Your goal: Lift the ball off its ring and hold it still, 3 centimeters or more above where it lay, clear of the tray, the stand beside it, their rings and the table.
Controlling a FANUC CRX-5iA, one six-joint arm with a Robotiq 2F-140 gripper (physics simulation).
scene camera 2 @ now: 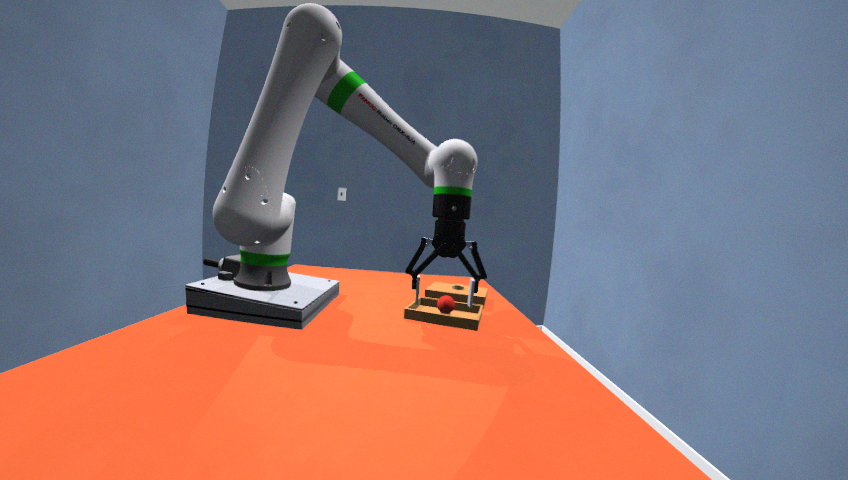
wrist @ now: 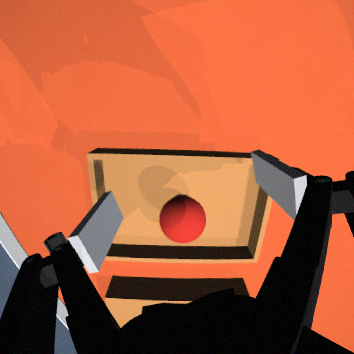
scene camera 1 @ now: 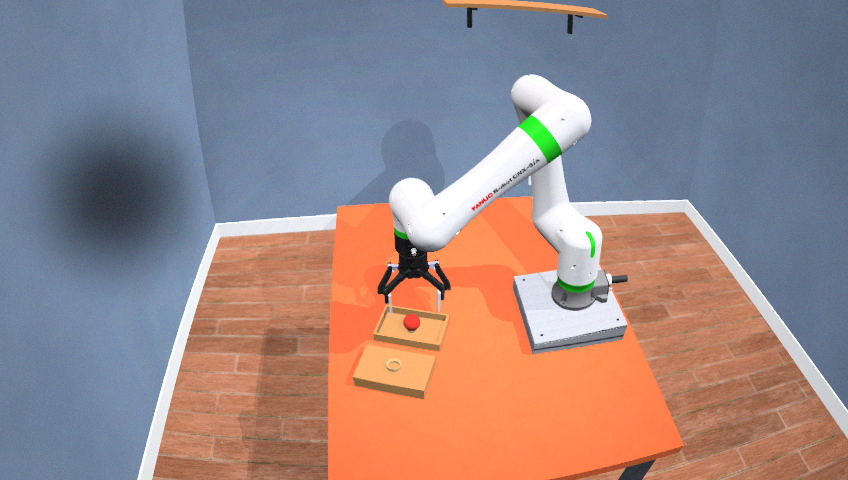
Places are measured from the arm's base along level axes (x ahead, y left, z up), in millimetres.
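Pixels of known places: gripper, fingertip midpoint: [scene camera 2: 443,304] [wrist: 183,186] [scene camera 1: 414,310]; arm's base at its link origin: [scene camera 2: 262,283] [scene camera 1: 574,294].
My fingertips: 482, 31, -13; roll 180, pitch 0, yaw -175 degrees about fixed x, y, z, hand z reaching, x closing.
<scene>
Ahead of a thing's pixels: the offset from my fingertips to its middle, as dx, dy, dz. "spot": to the spot under its first point. Level surfaces: height alone.
The red ball {+9, +40, -12} [scene camera 1: 411,322] [scene camera 2: 445,303] [wrist: 183,220] rests inside the shallow wooden tray [scene camera 1: 407,342] [scene camera 2: 443,317] [wrist: 225,180]; its own ring is hidden beneath it. The wooden stand [scene camera 1: 416,364] [scene camera 2: 437,290] [wrist: 175,288] is beside the tray, with an empty ring {spot: +72, +224, +2} [scene camera 1: 386,365] on top. My gripper [scene camera 1: 414,311] [scene camera 2: 444,305] [wrist: 183,186] points down, wide open and empty. Its pale fingertips are spread to either side of the ball, apart from it. In the wrist view the ball lies a little below the line between the fingertips. Their exact height over the tray floor is hard to tell.
The orange table {dz -46} [scene camera 1: 505,404] [scene camera 2: 297,416] carries the tray, the stand and the arm's grey base block [scene camera 1: 542,315] [scene camera 2: 261,312]. A wall shelf [scene camera 1: 523,6] is high at the back. The tray's raised walls surround the ball, with a narrow gap between tray and stand.
</scene>
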